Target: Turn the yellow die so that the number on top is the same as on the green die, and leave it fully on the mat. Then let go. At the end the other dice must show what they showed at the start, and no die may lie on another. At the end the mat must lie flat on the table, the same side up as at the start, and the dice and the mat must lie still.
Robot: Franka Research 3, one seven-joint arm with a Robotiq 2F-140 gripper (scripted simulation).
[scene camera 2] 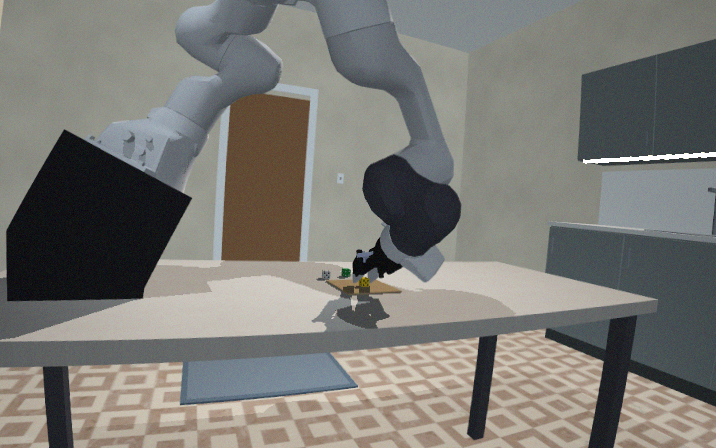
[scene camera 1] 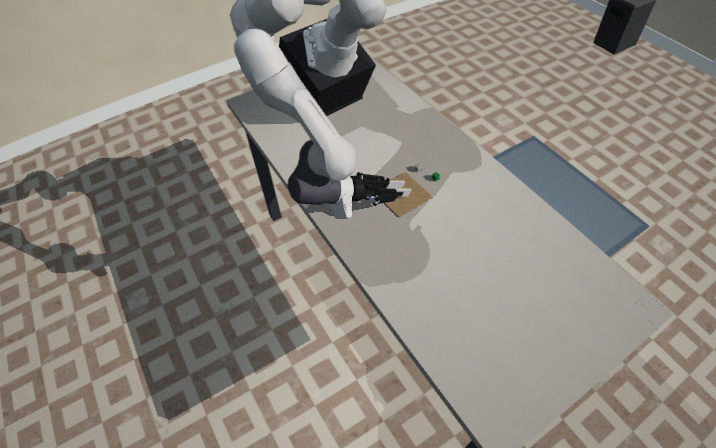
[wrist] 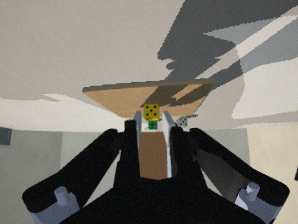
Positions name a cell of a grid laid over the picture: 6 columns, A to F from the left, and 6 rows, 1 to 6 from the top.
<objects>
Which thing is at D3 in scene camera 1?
A tan mat.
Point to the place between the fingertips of my gripper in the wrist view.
D4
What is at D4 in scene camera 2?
My gripper.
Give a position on a tan mat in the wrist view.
D3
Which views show my gripper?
Scene camera 2, scene camera 1 and the wrist view: all of them.
</objects>
